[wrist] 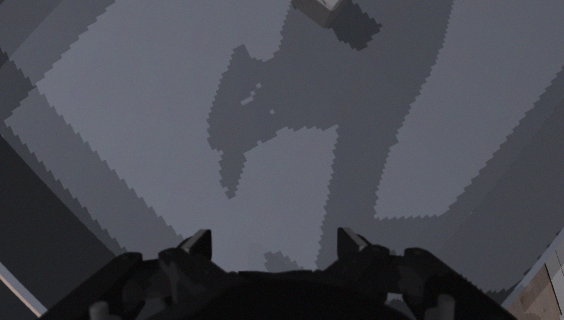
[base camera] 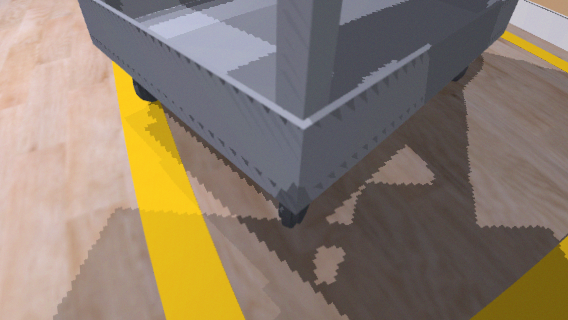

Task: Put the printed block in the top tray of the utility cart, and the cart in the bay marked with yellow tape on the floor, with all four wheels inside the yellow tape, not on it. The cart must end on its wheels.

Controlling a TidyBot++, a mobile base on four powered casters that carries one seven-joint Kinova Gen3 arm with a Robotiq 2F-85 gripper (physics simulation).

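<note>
The grey utility cart (base camera: pixel 225 110) stands upright in the base camera view; its lower part shows. Its nearest wheel (base camera: pixel 292 214) is on the wood floor between the tape lines. The left wheel (base camera: pixel 145 91) appears to rest on the left yellow tape (base camera: pixel 175 250). A far right wheel (base camera: pixel 460 74) is partly hidden; the fourth wheel is hidden. In the wrist view, the small pale printed block (wrist: pixel 322 11) lies in the top tray (wrist: pixel 125 100), cut off by the top edge of the view. My gripper (wrist: pixel 274 242) is open and empty over the tray, apart from the block.
Yellow tape also runs at the upper right (base camera: pixel 535 49), beside the white baseboard (base camera: pixel 542 22), and across the lower right corner. In the wrist view, the tray's rim shows at the lower left and lower right, with wood floor (wrist: pixel 537 295) beyond. Shadows fall on tray and floor.
</note>
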